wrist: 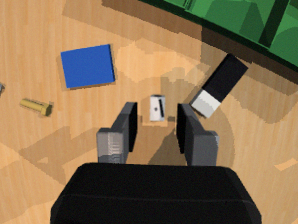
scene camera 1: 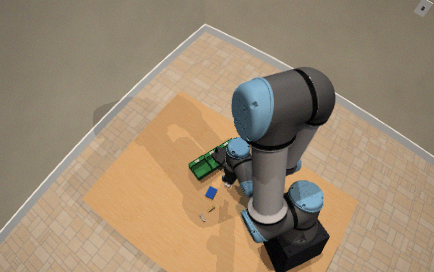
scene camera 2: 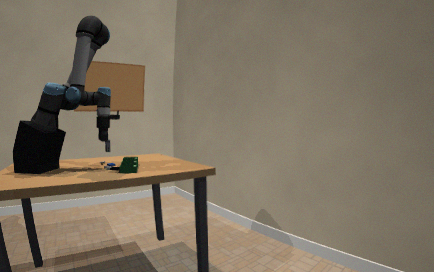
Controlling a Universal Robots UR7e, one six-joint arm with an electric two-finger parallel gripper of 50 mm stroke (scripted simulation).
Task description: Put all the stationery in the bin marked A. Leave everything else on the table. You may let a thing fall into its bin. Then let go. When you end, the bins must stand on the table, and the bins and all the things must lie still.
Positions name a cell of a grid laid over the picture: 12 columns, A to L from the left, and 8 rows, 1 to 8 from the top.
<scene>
In view: the gripper (wrist: G5), a blue pad (wrist: D3) and a black block (wrist: J3).
</scene>
